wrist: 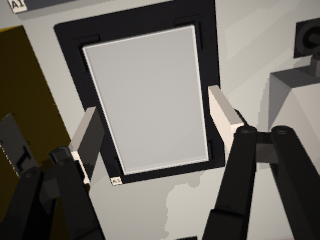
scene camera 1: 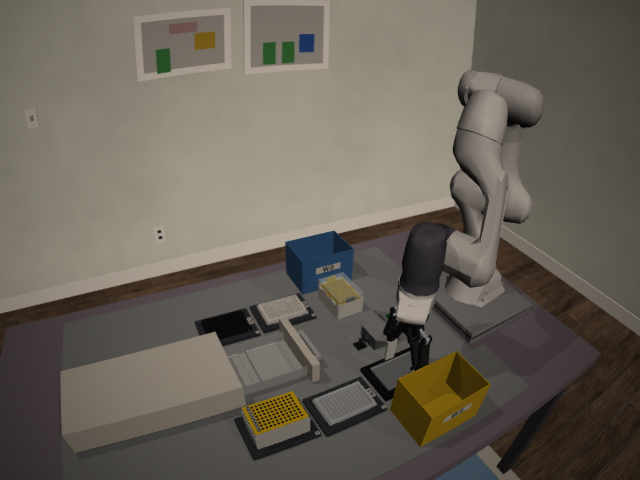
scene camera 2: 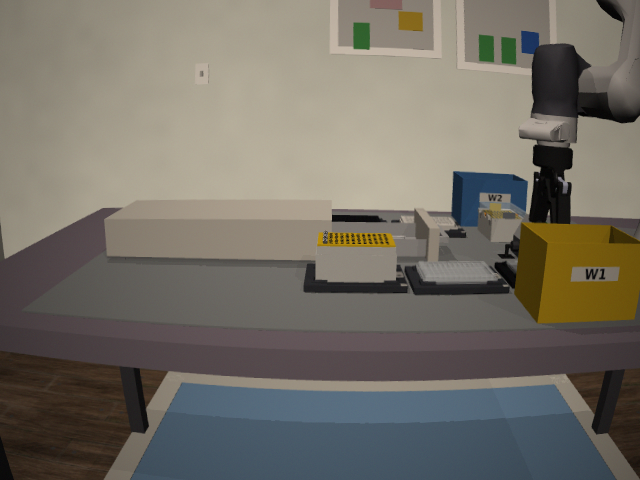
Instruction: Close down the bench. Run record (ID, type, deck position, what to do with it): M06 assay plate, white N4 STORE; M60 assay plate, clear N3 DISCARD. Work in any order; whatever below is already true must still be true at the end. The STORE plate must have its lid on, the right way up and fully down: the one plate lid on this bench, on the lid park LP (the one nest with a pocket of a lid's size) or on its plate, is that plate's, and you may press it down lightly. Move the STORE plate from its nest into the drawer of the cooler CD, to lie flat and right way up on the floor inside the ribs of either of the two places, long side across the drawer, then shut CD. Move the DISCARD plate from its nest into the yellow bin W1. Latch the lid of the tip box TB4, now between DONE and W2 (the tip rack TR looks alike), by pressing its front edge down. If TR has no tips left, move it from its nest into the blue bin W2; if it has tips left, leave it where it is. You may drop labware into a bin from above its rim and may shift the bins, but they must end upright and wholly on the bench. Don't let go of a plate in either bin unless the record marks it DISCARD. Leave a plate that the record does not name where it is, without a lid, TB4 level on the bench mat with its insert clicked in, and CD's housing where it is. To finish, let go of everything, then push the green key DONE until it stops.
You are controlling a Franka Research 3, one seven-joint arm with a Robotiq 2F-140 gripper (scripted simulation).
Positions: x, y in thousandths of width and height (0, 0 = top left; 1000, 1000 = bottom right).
Scene:
A cooler CD shows in scene camera 1 (205, 826) and in scene camera 2 (330, 480); in the wrist view it is out of frame. A tip rack TR shows in scene camera 1 (429, 876) and in scene camera 2 (532, 536); in the wrist view it is out of frame. A blue bin W2 shows in scene camera 1 (482, 541) and in scene camera 2 (730, 399); in the wrist view it is out of frame. A tip box TB4 shows in scene camera 1 (529, 603) and in scene camera 2 (796, 451); in the wrist view it is out of frame.

